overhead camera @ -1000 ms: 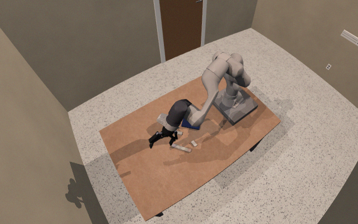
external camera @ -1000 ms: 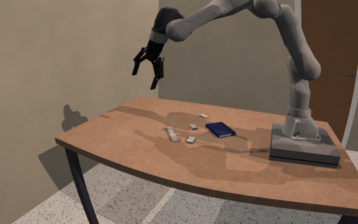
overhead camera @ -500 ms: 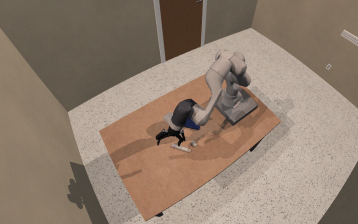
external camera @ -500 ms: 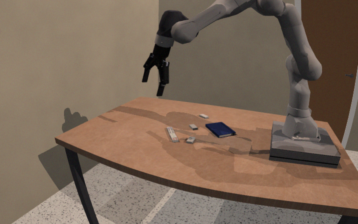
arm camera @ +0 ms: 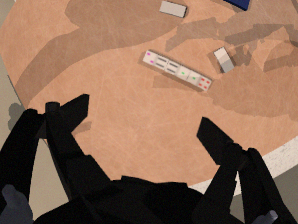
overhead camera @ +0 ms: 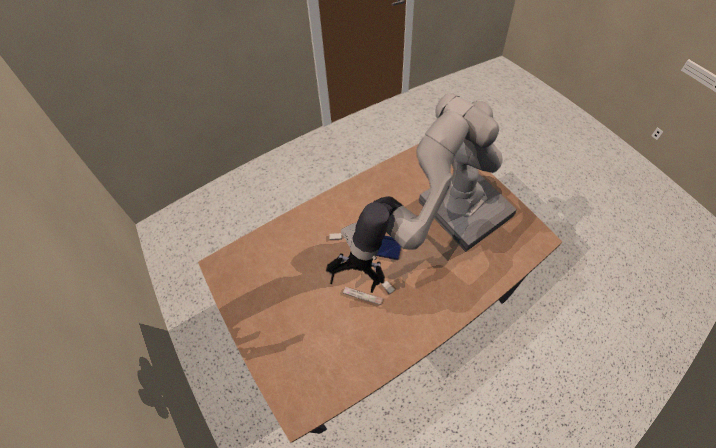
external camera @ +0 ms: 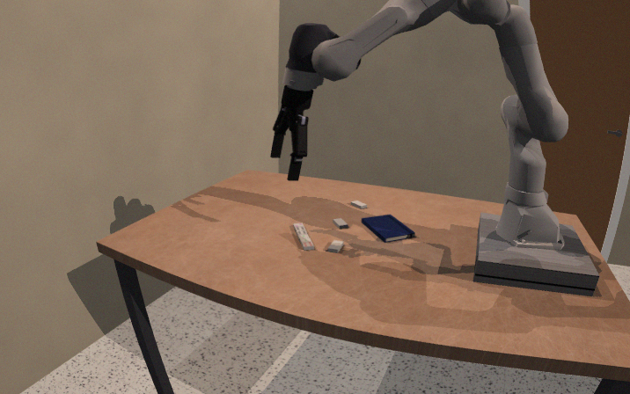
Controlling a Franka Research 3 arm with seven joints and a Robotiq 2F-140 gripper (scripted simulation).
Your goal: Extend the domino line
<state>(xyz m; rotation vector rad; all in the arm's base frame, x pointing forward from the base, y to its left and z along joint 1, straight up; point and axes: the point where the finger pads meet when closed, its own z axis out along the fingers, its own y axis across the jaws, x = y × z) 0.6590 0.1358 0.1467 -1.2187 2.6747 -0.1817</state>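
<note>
The domino is 20 cm below my hand, 16 cm behind it and 1 cm to the left of it. From my hand the other things lie so: dark blue book: 25 cm behind, 20 cm below, 17 cm to the right.
</note>
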